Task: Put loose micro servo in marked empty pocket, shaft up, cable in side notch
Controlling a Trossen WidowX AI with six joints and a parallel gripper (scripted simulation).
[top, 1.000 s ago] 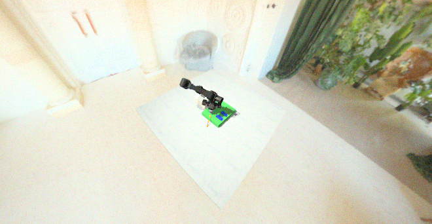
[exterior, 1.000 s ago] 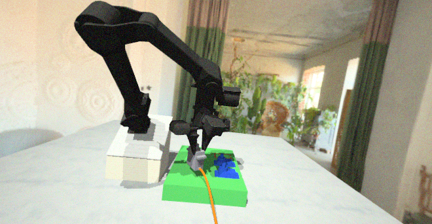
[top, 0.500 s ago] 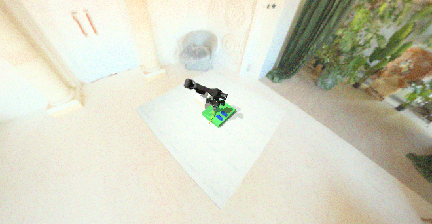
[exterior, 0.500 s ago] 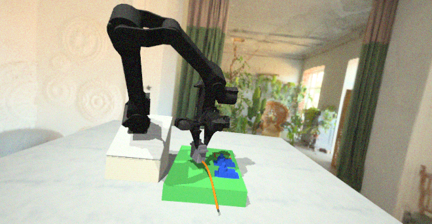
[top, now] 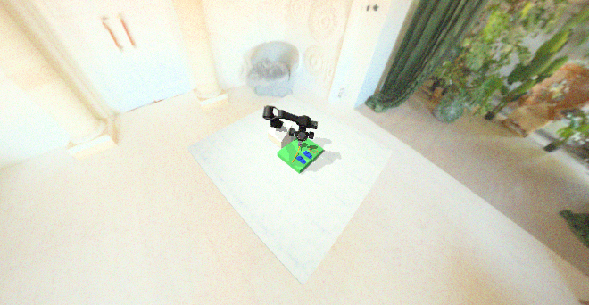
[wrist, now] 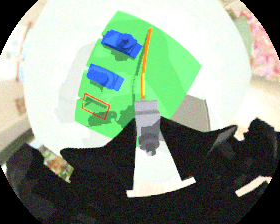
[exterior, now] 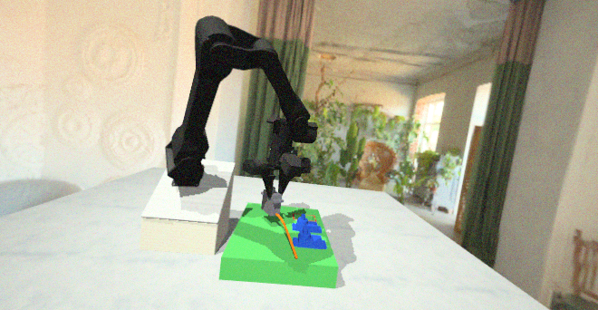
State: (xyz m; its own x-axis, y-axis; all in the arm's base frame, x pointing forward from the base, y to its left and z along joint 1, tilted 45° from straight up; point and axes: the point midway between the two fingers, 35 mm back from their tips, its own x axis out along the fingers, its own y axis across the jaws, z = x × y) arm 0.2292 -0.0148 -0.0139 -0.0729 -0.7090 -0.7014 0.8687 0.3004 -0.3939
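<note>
The green deck is 1 cm behind my gripper tip, 2 cm to the right of it and 10 cm below it.
</note>
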